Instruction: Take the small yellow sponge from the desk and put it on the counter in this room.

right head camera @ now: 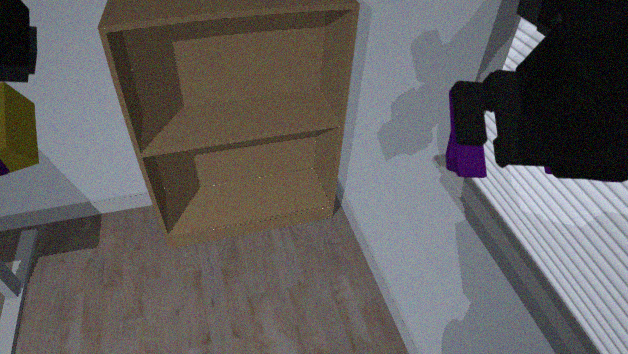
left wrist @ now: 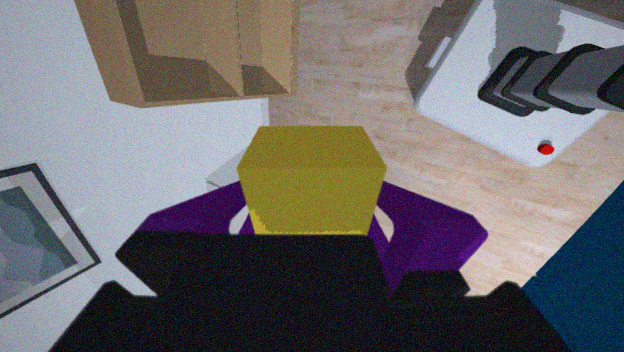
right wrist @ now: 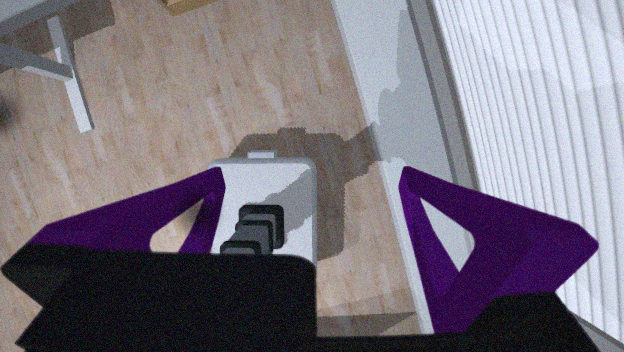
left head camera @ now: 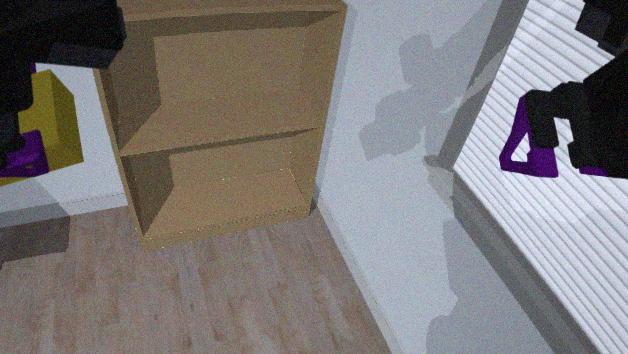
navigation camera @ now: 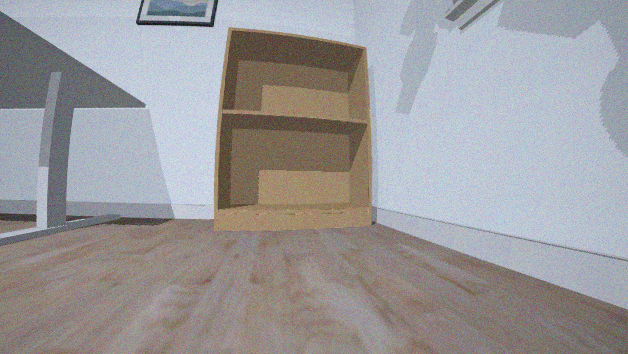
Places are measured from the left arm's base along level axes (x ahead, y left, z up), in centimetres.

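Pixels of known places: left gripper, fingertip midpoint: [right head camera: 1, 142] [left wrist: 311, 176] [left head camera: 36, 138]; right gripper, fingertip midpoint: [right head camera: 498, 164] [right wrist: 312, 176] [left head camera: 542, 165].
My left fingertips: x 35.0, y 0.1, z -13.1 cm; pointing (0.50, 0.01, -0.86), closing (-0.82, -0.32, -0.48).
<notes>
Behind a point stands the place of what it marks.
The small yellow sponge [left head camera: 65, 120] {x 34.4, y -3.3, z -10.8 cm} [right head camera: 20, 125] {x 34.7, y -3.3, z -10.9 cm} [left wrist: 310, 200] {x 33.4, y -1.4, z -9.3 cm} is a tall block held in the air between the purple fingers of my left gripper [left wrist: 311, 176] {x 35.0, y 0.1, z -13.2 cm}, which is shut on it. It shows at the left edge of both head views. My right gripper [left head camera: 565, 167] {x 34.5, y -45.3, z -13.3 cm} [right wrist: 312, 176] {x 34.5, y -45.3, z -13.3 cm} is open and empty, at the right of both head views. A table or desk with grey legs [right wrist: 77, 100] [navigation camera: 95, 92] stands at the left in the navigation view; whether it is the named desk or the counter I cannot tell.
A wooden bookshelf [left head camera: 225, 230] {x 123.1, y -5.4, z -137.7 cm} [navigation camera: 295, 220] {x 123.2, y -5.8, z -136.3 cm} stands in the corner ahead. A wall with a blinds-covered window [left head camera: 575, 200] {x 51.7, y -78.3, z -36.3 cm} [right wrist: 540, 100] {x 43.6, y -80.7, z -36.0 cm} runs along the right. A framed picture [left wrist: 35, 245] {x 125.1, y 88.8, z 5.4 cm} [navigation camera: 175, 10] {x 125.9, y 85.9, z 4.0 cm} hangs on the far wall. Part of a blue object [left wrist: 590, 250] {x -83.7, y 26.0, z -127.1 cm} shows in the left wrist view.
</notes>
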